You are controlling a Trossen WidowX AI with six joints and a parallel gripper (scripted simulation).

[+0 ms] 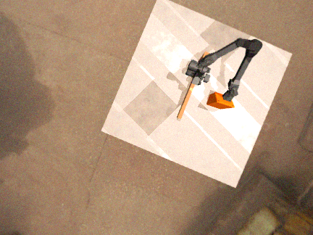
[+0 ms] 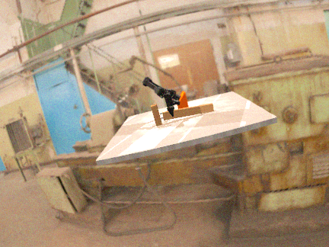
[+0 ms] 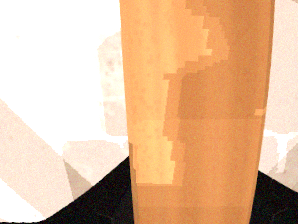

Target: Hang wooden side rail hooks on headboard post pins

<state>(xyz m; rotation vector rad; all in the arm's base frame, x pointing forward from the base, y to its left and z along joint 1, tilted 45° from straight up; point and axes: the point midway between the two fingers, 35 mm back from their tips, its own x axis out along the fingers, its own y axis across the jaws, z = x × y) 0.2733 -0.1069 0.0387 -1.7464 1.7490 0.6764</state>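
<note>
Now: gripper tip 10 mm past the headboard post, 130 mm to the left of it and 40 mm below it.
</note>
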